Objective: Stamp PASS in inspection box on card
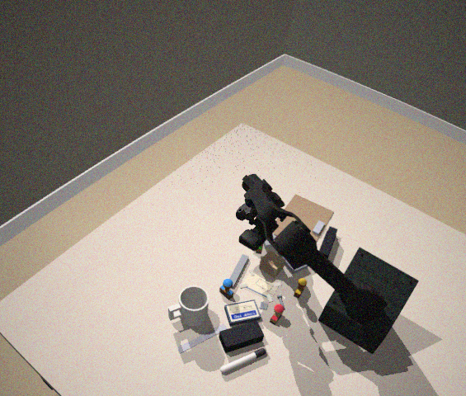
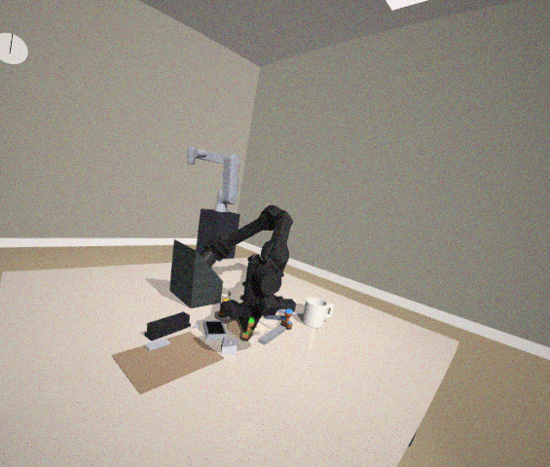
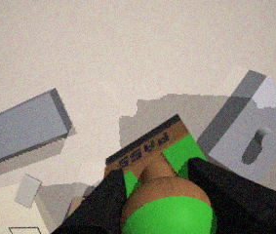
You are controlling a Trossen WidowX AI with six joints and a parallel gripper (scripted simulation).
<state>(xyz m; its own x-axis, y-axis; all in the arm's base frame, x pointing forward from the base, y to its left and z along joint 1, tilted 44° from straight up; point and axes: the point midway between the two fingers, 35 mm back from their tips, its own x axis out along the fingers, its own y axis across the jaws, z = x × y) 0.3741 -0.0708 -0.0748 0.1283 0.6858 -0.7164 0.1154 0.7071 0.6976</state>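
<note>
My gripper tip is now 11 cm past the ink pad, 3 cm to the left of it and 4 cm above it. Round my gripper tip: cardboard box (6 cm behind, 3 cm to the left, 2 cm below); then green stamp (right at my gripper tip); then grey bar (2 cm ahead, 10 cm to the left, 4 cm below).
</note>
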